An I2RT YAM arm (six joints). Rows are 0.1 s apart.
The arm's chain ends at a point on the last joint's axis. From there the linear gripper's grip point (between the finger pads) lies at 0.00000 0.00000 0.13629 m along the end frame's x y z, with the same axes.
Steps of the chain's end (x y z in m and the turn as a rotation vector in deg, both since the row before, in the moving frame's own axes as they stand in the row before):
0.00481, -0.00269, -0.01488, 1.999, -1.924, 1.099
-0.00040, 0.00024, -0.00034, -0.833, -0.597, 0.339
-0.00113, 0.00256, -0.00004, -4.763, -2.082, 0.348
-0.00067, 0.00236, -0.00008, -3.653, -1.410, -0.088
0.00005, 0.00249, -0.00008, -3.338, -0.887, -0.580
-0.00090, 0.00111, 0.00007, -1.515, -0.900, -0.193
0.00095, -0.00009, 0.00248, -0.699, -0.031, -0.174
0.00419, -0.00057, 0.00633, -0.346, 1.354, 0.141
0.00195, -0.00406, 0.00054, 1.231, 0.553, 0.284
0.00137, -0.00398, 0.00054, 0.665, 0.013, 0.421
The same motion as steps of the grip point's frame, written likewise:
0.00028, -0.00749, -0.01504, 1.999, -1.924, 1.099
-0.00183, 0.00222, -0.00036, -0.833, -0.597, 0.339
-0.00611, 0.01386, -0.00060, -4.763, -2.082, 0.348
-0.00401, 0.01105, -0.00040, -3.653, -1.410, -0.088
-0.00202, 0.01044, -0.00033, -3.338, -0.887, -0.580
-0.00303, 0.00472, 0.00001, -1.515, -0.900, -0.193
0.00088, 0.00157, 0.00247, -0.699, -0.031, -0.174
0.00741, 0.00026, 0.00629, -0.346, 1.354, 0.141
0.00327, -0.00698, 0.00050, 1.231, 0.553, 0.284
0.00141, -0.00556, 0.00053, 0.665, 0.013, 0.421

